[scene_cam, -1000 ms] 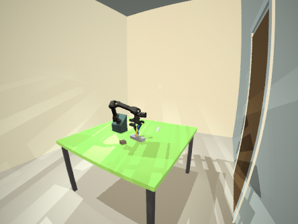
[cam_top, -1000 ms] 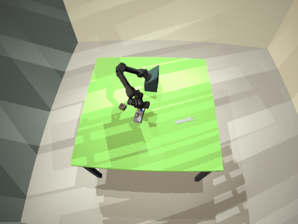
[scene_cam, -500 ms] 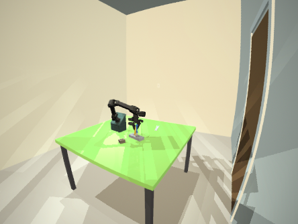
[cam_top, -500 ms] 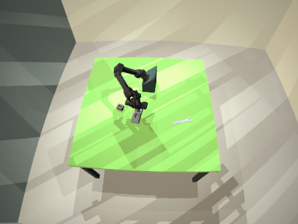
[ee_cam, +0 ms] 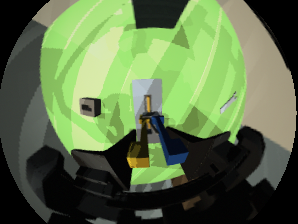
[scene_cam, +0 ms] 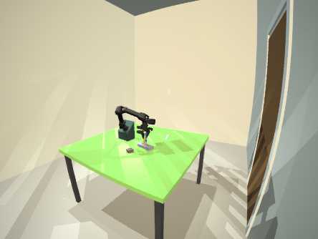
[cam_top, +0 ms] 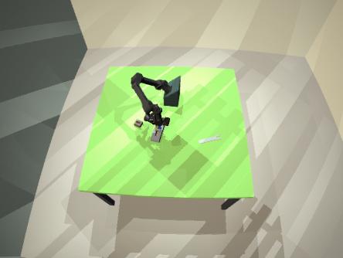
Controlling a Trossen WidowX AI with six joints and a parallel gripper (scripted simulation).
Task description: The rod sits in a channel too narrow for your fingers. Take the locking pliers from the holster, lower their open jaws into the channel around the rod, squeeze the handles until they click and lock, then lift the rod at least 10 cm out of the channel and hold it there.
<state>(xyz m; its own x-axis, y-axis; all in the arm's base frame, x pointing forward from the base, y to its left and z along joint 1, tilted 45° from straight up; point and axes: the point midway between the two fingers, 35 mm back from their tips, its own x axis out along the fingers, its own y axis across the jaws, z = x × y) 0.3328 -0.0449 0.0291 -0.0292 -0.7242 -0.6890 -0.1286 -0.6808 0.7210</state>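
My gripper tip is 90 mm above the grey channel block. From my gripper tip the other things lie so: yellow handle: 10 mm to the right; brown holster: 170 mm to the right, 90 mm below, 60 mm behind; orange rod: 90 mm below.
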